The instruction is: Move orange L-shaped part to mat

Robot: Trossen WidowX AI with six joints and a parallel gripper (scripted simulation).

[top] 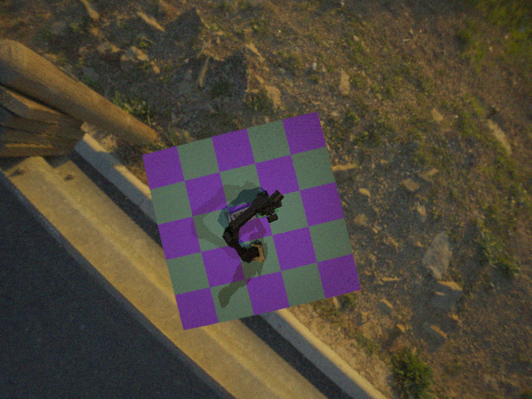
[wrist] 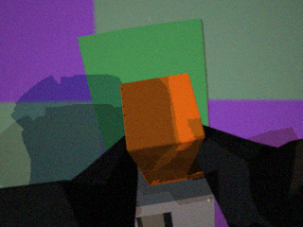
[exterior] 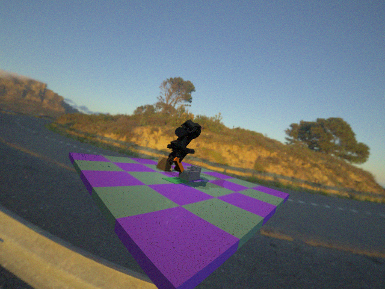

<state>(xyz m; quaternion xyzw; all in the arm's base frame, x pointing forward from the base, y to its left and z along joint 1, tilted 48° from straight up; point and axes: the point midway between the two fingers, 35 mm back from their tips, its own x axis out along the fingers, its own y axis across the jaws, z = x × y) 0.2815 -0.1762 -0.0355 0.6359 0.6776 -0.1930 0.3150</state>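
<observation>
The green mat is 2 cm to the left of my gripper tip and 14 cm below it. From my gripper tip the other things lie so: orange L-shaped part: 2 cm behind, 3 cm to the left, 3 cm below.
</observation>
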